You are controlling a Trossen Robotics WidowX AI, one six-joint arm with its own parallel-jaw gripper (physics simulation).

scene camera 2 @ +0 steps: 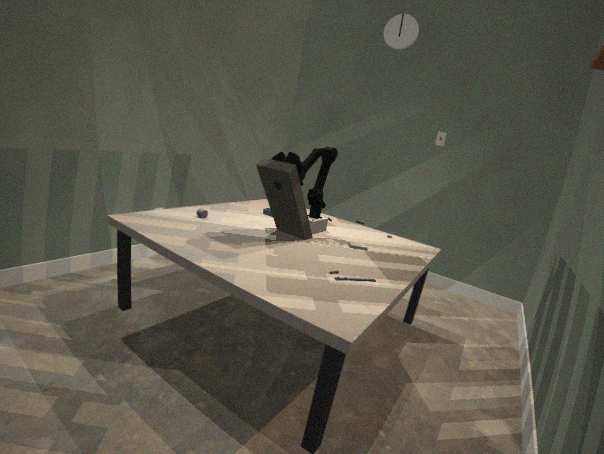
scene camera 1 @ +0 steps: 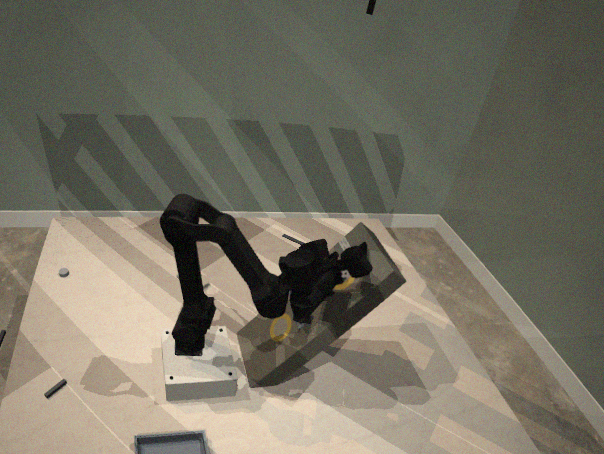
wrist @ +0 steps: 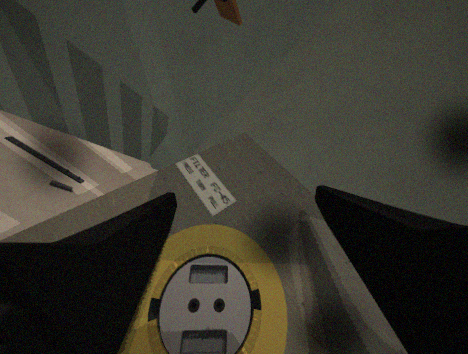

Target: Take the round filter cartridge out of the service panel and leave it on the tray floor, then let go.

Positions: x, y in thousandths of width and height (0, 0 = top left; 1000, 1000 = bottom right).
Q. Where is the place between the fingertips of the gripper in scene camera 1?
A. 582, 547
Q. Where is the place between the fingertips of the gripper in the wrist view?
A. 525, 552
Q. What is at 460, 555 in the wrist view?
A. A white label.
